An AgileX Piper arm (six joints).
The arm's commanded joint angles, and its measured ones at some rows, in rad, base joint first. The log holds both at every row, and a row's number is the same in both.
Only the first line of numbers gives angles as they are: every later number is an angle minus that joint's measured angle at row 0.
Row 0, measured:
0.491, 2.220, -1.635, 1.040, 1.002, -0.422
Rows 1 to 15, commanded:
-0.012, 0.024, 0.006, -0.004, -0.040, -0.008
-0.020, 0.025, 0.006, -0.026, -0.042, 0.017
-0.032, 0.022, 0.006, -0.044, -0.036, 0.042
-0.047, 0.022, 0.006, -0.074, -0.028, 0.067
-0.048, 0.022, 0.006, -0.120, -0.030, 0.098
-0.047, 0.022, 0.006, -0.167, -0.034, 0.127
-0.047, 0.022, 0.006, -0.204, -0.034, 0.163
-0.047, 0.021, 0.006, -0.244, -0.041, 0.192
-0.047, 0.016, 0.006, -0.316, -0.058, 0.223
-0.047, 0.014, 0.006, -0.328, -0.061, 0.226
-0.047, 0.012, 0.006, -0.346, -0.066, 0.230
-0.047, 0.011, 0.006, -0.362, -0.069, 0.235
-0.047, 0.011, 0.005, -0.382, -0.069, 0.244
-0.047, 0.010, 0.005, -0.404, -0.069, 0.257
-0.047, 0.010, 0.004, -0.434, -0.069, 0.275
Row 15, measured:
-0.047, 0.021, 0.004, -0.395, -0.065, 0.251
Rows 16 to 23, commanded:
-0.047, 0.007, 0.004, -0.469, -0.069, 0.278
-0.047, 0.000, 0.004, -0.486, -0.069, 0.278
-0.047, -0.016, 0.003, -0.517, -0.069, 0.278
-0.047, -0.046, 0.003, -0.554, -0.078, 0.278
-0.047, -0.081, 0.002, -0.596, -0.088, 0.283
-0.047, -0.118, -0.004, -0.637, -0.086, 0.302
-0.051, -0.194, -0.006, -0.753, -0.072, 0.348
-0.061, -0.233, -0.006, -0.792, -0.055, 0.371
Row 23, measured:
-0.049, -0.179, 0.000, -0.719, -0.081, 0.338
